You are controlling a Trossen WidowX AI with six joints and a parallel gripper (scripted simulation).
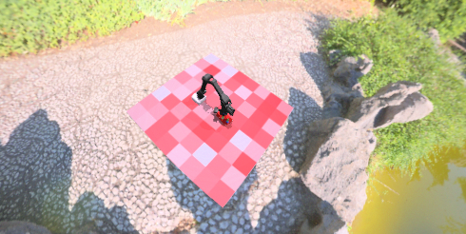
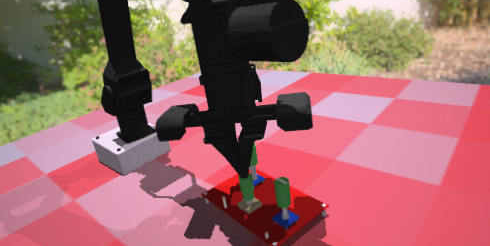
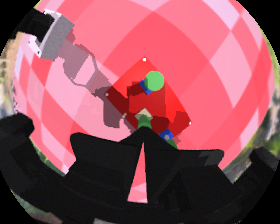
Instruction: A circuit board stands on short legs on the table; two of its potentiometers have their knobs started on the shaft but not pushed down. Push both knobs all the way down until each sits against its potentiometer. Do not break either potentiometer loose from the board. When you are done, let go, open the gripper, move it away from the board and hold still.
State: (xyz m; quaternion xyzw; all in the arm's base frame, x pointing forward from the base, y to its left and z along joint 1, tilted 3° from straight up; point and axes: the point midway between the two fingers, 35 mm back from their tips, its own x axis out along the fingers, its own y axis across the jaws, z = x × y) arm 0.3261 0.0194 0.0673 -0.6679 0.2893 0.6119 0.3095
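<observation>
Now: gripper tip 3 cm above the tan potentiometer. Round my gripper tip: blue potentiometer: 6 cm ahead, 2 cm below, 1 cm to the left.
</observation>
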